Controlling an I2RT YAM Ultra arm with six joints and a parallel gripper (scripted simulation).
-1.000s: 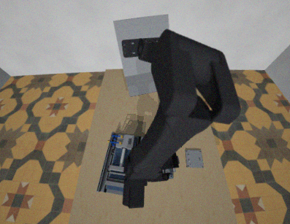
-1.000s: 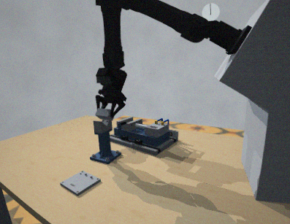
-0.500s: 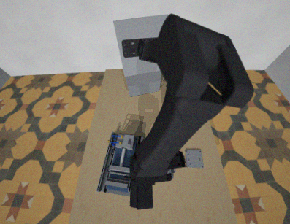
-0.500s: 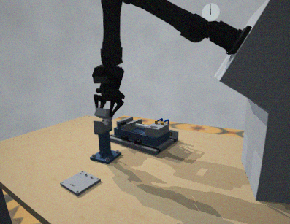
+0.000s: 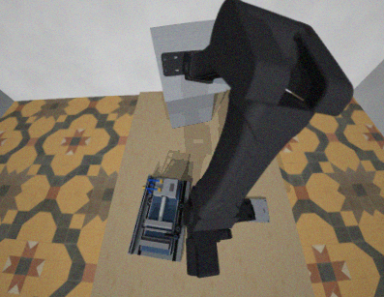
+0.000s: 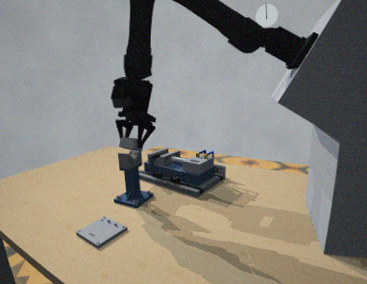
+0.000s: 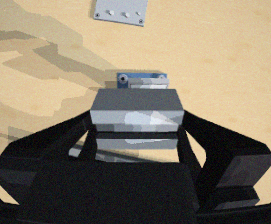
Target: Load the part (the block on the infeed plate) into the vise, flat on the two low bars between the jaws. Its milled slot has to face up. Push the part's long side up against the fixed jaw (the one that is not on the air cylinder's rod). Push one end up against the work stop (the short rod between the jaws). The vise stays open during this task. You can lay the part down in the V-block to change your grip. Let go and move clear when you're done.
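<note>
Right now the part is 1 cm above my hand. Also, from my hand: air cylinder rod (6 cm behind, 20 cm to the right, 10 cm below); then V-block post (1 cm ahead, 12 cm below); then work stop (3 cm ahead, 18 cm to the right, 9 cm below).
</note>
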